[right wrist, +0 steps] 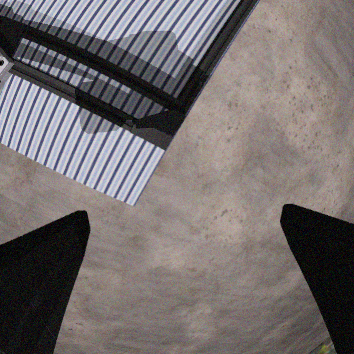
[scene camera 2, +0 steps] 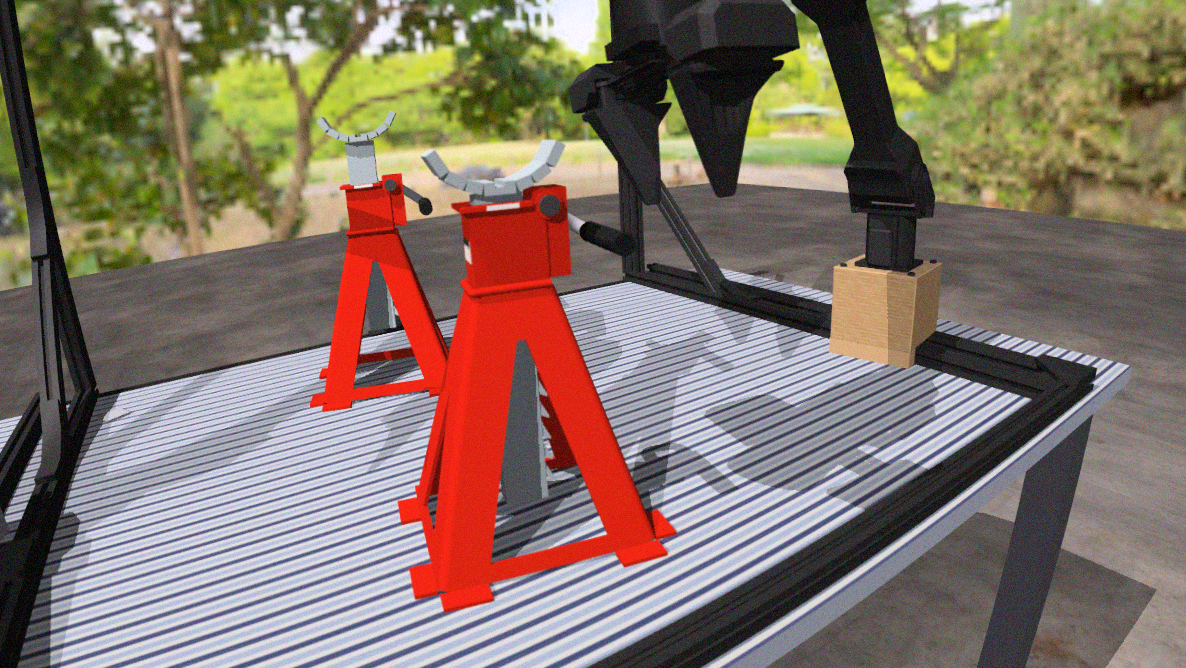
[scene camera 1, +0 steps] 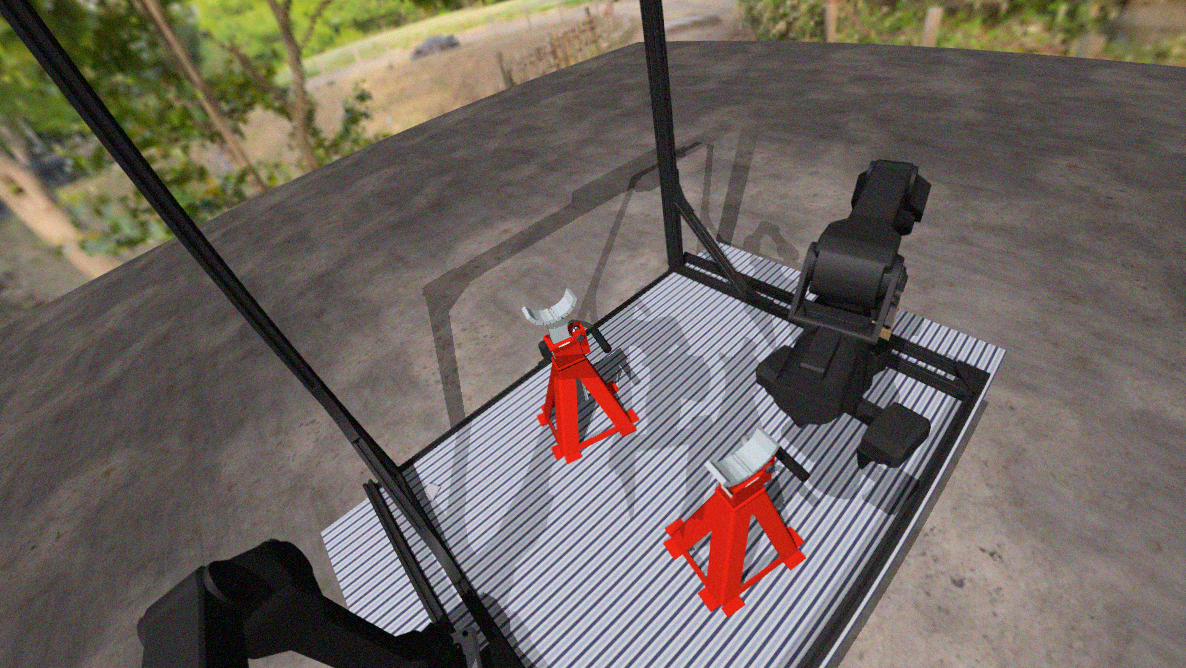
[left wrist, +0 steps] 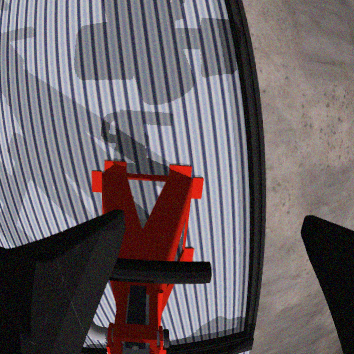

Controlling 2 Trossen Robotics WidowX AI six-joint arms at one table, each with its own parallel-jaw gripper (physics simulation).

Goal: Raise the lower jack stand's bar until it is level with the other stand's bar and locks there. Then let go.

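Seen in the pictures: left gripper, between the fingertips: (scene camera 2: 685, 201) (scene camera 1: 831, 445) (left wrist: 218, 224); right gripper, between the fingertips: (right wrist: 187, 219); left arm's base, origin of its link: (scene camera 2: 889, 264).
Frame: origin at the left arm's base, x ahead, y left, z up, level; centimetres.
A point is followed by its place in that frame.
The lower jack stand (scene camera 1: 728, 539) @(x 55.7, y -5.4, z 2.2 cm) (scene camera 2: 473, 398) @(x 55.5, y -4.6, z 1.1 cm) (left wrist: 150, 245) @(x 47.8, y -3.7, z 2.6 cm) is red and upright in the foreground. Its pale saddle (scene camera 1: 746, 460) @(x 50.5, y -6.0, z 13.8 cm) (scene camera 2: 497, 178) @(x 50.5, y -6.8, z 13.8 cm) sits almost on the collar, and its grey toothed bar (scene camera 2: 522, 439) @(x 51.5, y -5.4, z -3.4 cm) hangs low between the legs. Its black handle grip (scene camera 1: 794, 464) @(x 46.3, y -1.2, z 10.3 cm) (scene camera 2: 607, 238) @(x 47.2, y -0.7, z 9.9 cm) (left wrist: 165, 271) @(x 45.5, y -1.7, z 10.1 cm) points to the right. The other stand (scene camera 1: 567, 406) @(x 47.1, y -40.3, z -0.3 cm) (scene camera 2: 369, 211) @(x 42.9, y -40.5, z 9.4 cm) is farther back, with its bar (scene camera 2: 361, 161) @(x 42.9, y -41.1, z 14.9 cm) visibly raised above the collar. My left gripper (scene camera 2: 688, 196) @(x 42.7, y 1.9, z 11.8 cm) (left wrist: 218, 224) @(x 42.7, y 1.9, z 11.8 cm) is open and empty, apart from the grip. My right gripper (right wrist: 187, 219) @(x 93.5, y -1.9, z 16.3 cm) is open and empty.
The striped table (scene camera 1: 514, 531) @(x 68.4, y -38.5, z -10.5 cm) (scene camera 2: 248, 497) @(x 65.4, y -26.2, z -10.5 cm) is edged by black frame rails (scene camera 1: 896, 531) @(x 38.3, y 14.6, z -9.1 cm) (scene camera 2: 796, 564) @(x 45.9, y 12.5, z -8.7 cm). A black post (scene camera 1: 659, 141) @(x -10.0, y -50.8, z 25.6 cm) rises at the back. The left arm's wooden base block (scene camera 2: 881, 319) @(x 5.0, y 1.3, z -5.3 cm) stands at the right. In the right wrist view, the table corner (right wrist: 127, 185) @(x 104.1, y -1.0, z -10.5 cm) shows.
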